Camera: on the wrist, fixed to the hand. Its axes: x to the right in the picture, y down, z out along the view.
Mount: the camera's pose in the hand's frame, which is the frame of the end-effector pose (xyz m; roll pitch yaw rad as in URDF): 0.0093 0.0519 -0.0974 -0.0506 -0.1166 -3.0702
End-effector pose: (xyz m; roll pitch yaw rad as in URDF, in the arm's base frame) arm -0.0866 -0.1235 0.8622 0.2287 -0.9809 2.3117
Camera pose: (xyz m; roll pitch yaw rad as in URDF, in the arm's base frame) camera -0.1903 -0.1178 0.8237 -0.1549 0.8775 -0.6801
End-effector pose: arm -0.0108 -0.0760 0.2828 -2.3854 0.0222 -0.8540
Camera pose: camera -0.0830 -0.1523 0.3178 2.3395 0.0140 2.1558
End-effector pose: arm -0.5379 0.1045 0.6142 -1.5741 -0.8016 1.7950
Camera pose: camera -0.4524 0.1686 0.5850 1.4194 0.7245 -1.5029
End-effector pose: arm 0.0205 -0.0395 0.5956 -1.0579 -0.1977 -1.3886
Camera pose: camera -0.0330 -0.0772 0.5062 1.0023 0.0782 1.6861
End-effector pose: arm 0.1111 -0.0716 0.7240 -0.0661 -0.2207 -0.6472
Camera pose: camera 0.1633 -0.0542 0.6279 0.0298 0.0992 2.5578
